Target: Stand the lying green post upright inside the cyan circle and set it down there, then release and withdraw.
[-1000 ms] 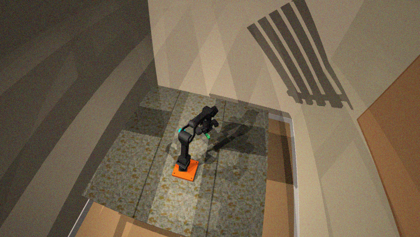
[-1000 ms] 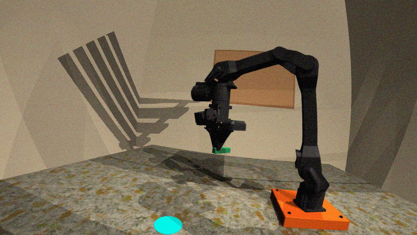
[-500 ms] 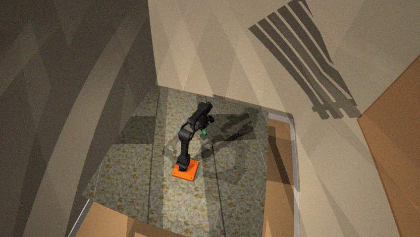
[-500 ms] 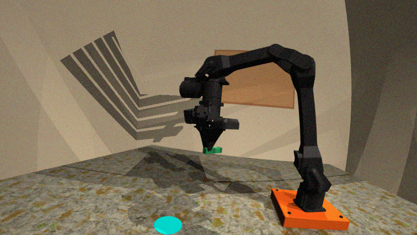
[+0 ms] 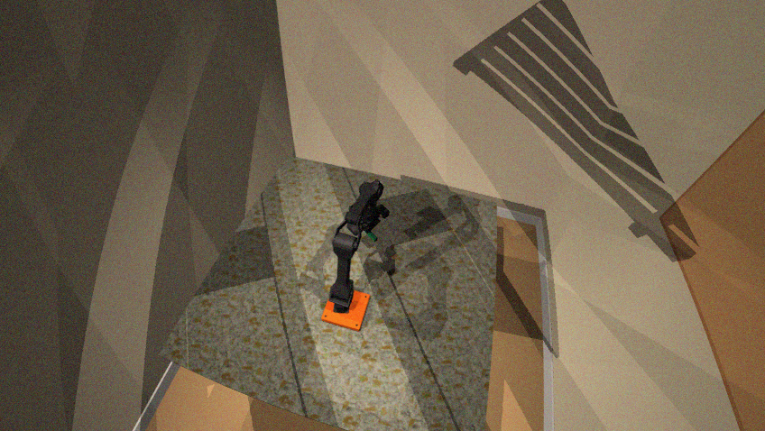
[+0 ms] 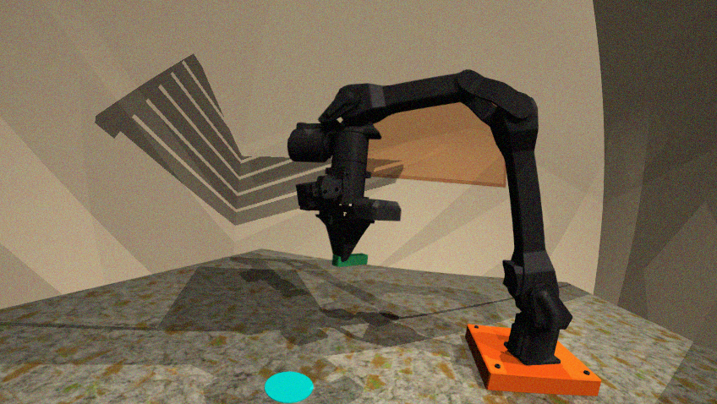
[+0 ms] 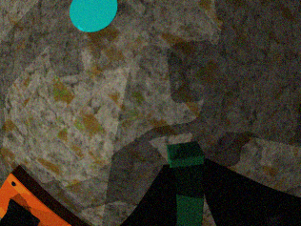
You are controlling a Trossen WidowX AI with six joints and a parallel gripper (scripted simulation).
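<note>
My gripper tip is now 4 cm short of the cyan circle, 14 cm to the right of it and 14 cm above it. Also, from my gripper tip: green post (2 cm behind, 2 cm to the right).
</note>
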